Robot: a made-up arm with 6 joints.
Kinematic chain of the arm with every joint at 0, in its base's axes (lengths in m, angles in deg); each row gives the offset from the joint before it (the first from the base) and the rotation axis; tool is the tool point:
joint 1: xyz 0 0 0.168 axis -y
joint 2: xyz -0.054 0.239 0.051 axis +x
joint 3: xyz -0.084 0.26 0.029 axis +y
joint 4: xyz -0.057 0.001 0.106 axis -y
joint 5: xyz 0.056 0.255 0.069 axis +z
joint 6: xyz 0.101 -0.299 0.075 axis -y
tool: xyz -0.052 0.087 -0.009
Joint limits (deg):
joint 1: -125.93..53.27
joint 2: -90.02..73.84
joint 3: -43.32..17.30
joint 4: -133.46..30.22
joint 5: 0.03..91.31
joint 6: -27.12..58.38
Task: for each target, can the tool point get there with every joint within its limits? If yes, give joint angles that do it. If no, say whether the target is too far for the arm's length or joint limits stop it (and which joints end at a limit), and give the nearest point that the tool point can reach.
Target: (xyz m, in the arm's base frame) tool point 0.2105 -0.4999 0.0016
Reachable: no: joint limits stop it (at a limit: joint 1, joint 2, joint 4, joint 6) | nearest point 0.4260 -0.0107 -0.0520 | short by 0.537 m
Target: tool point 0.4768 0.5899 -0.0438
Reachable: yes | joints -107.12 25.28 -5.81 -3.19 76.97 4.02
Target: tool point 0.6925 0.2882 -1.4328
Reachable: no: too far | nearest point 0.2371 0.2581 -0.4415 | short by 1.091 m
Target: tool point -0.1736 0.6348 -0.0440
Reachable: yes | joints -52.43 -64.73 -12.82 -19.58 61.06 0.36
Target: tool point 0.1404 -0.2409 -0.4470
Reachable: no: joint limits stop it (at a limit: joint 2, joint 4, joint 6) | nearest point 0.1225 0.0312 -0.3684 | short by 0.284 m
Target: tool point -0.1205 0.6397 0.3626
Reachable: yes | joints 34.20 -0.41 -32.66 -39.06 43.57 16.43
